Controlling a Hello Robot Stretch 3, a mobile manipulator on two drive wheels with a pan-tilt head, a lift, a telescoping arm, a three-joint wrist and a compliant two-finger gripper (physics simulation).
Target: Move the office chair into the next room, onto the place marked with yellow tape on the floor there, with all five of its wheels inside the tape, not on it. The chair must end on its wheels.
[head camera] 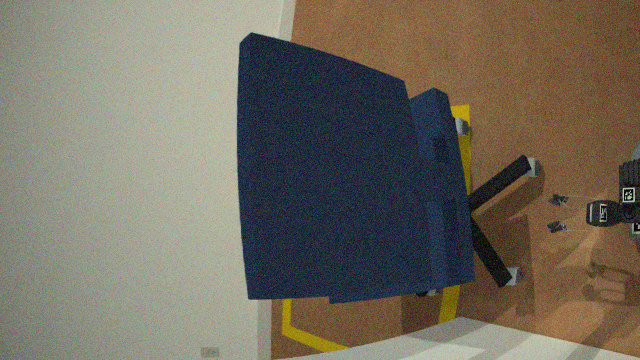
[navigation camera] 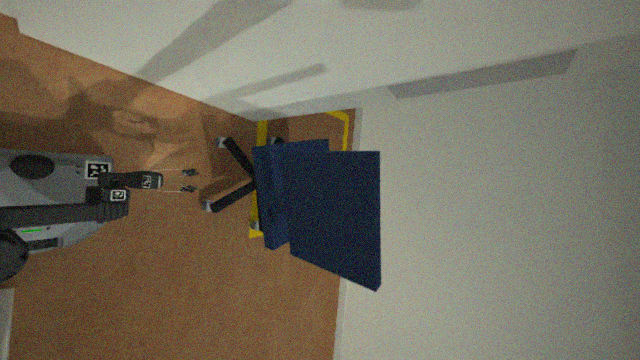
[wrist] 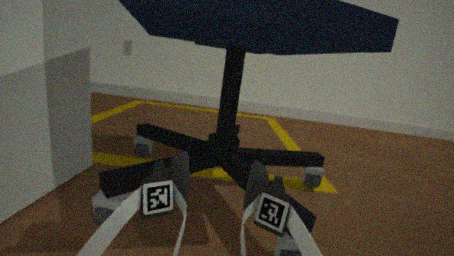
Labels:
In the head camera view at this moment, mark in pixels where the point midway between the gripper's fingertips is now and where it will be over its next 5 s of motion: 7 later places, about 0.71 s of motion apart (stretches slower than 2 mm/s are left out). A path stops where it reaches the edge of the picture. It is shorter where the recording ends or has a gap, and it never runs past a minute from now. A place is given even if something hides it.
The gripper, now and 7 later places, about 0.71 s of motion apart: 548, 213; 561, 278; 615, 322; 600, 301; 584, 254; 585, 202; 598, 160; 595, 155

